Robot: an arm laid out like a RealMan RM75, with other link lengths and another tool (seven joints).
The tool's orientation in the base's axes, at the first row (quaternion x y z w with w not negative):
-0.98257 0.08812 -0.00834 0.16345
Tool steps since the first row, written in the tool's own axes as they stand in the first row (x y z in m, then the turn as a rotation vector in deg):
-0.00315 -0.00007 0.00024 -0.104 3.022 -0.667
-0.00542 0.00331 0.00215 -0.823 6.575 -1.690
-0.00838 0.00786 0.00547 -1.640 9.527 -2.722
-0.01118 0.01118 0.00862 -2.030 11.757 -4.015
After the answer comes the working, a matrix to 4 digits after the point.
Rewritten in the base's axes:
-0.00308 0.00070 -0.00017 -0.648 -3.009 -0.343
-0.00580 -0.00144 -0.00304 -2.007 -6.517 -0.512
-0.00934 -0.00410 -0.00761 -3.361 -9.452 -0.478
-0.01252 -0.00569 -0.01163 -4.184 -11.873 0.031

The tool's axes in the first row as the columns of a matrix, in the base's axes (rounded; the answer above uses it unrounded):
0.9843 -0.1704 0.0452
-0.1759 -0.9310 0.3197
-0.0124 -0.3227 -0.9464

